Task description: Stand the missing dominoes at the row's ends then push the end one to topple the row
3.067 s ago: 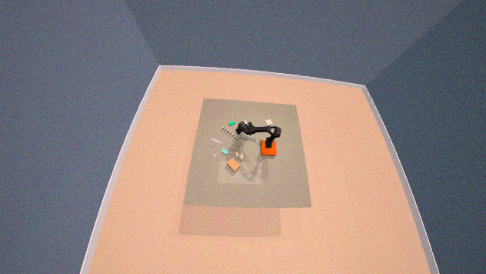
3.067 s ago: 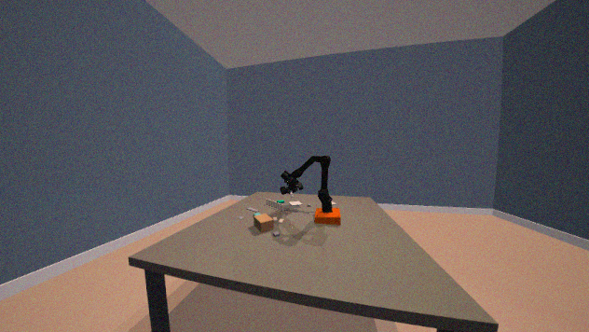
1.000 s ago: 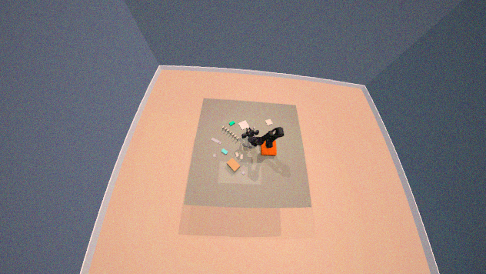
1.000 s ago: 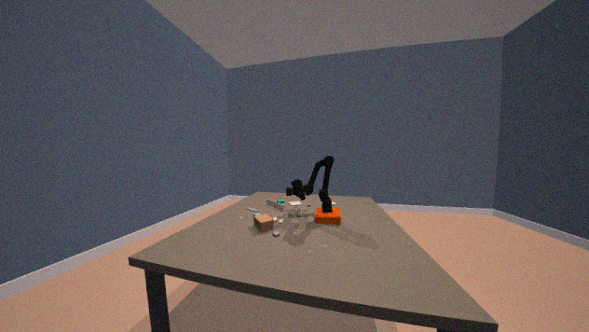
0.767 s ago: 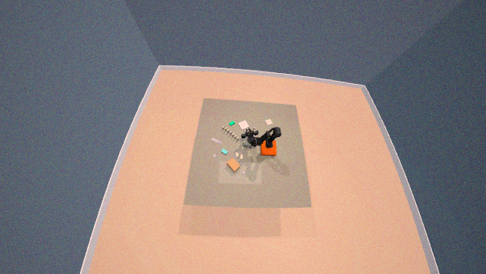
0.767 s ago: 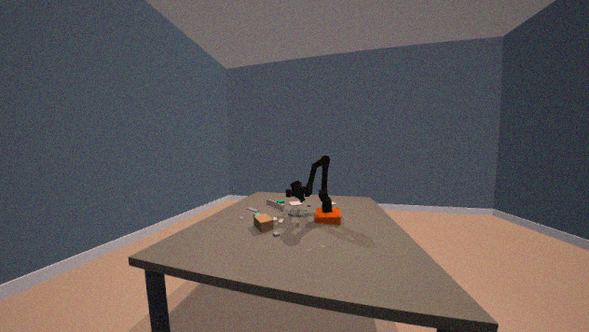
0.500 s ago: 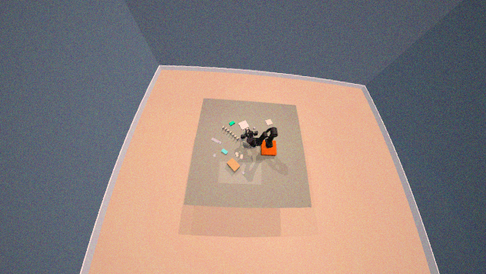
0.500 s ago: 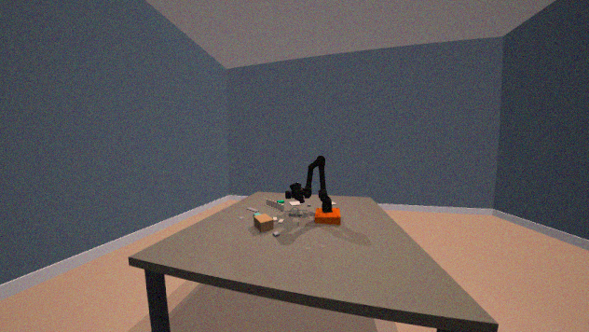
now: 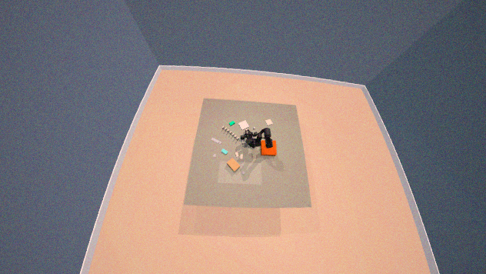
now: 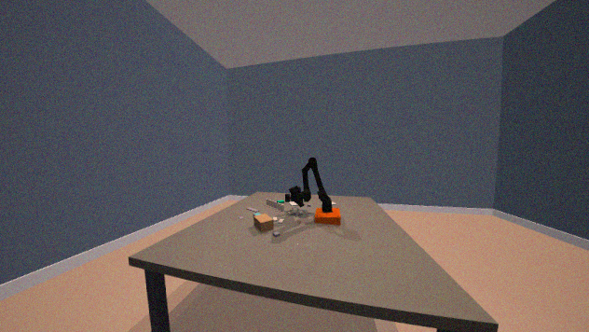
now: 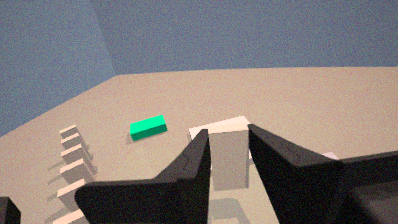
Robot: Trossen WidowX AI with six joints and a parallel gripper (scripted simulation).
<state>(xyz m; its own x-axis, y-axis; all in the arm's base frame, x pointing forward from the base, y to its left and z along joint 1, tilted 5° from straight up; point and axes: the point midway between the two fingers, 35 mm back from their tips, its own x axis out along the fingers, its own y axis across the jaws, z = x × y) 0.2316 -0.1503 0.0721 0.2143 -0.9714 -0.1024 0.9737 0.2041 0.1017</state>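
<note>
Right now my gripper tip is 11 cm to the left of the white flat block, 10 cm above it and 1 cm short of it. From my gripper tip the other things lie so: green block 16 cm ahead, 14 cm to the right, 10 cm below; then teal block 26 cm ahead, 21 cm to the left, 10 cm below; then pale flat bar 35 cm ahead, 10 cm below, 8 cm to the left.
</note>
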